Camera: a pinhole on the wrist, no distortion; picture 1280 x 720 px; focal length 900.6 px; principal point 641.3 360.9 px. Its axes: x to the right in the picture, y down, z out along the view. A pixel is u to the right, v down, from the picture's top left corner.
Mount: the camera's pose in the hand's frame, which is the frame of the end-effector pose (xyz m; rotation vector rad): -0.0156 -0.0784 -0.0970 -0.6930 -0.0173 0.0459
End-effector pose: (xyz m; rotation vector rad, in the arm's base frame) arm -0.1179 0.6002 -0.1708 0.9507 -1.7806 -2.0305
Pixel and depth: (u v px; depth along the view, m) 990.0 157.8 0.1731
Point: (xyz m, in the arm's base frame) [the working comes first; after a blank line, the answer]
In the camera's frame: 0.0670 -0.0390 0.1731

-0.1930 0.6180 -0.1780
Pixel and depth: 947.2 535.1 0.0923
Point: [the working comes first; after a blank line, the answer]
In the camera's frame: 0.0314 0.0179 0.0923

-0.1024 0.5648 -0.1794
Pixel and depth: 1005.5 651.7 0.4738
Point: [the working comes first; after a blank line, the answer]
In the camera's frame: 0.1916 0.1530 0.4738

-0.4149 0.5672 0.1237
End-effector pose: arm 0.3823 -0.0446 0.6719 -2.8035 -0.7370 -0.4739
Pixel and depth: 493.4 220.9 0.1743
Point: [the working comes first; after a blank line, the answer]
In the camera's frame: -0.0286 -0.0271 0.1743

0.3614 -0.0603 0.6029
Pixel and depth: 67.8 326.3 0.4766
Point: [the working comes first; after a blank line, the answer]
In the camera's frame: -0.3035 -0.0183 0.4766

0.2792 -0.2830 0.2703
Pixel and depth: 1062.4 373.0 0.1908
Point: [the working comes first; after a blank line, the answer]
In the camera's frame: 0.0892 0.0026 0.1908

0.4753 -0.0440 0.6456
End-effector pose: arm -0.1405 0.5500 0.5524 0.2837 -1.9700 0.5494
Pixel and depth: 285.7 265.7 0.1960
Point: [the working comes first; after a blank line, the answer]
In the camera's frame: -0.0774 -0.0207 0.1960

-0.1609 0.5363 0.4330
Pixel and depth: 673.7 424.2 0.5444
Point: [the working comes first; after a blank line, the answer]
In the camera's frame: 0.0196 0.0383 0.5444

-0.4958 0.6620 0.3537
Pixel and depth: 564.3 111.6 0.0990
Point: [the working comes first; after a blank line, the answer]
In the camera's frame: -0.0085 -0.0274 0.0990

-0.1105 0.5187 0.5396
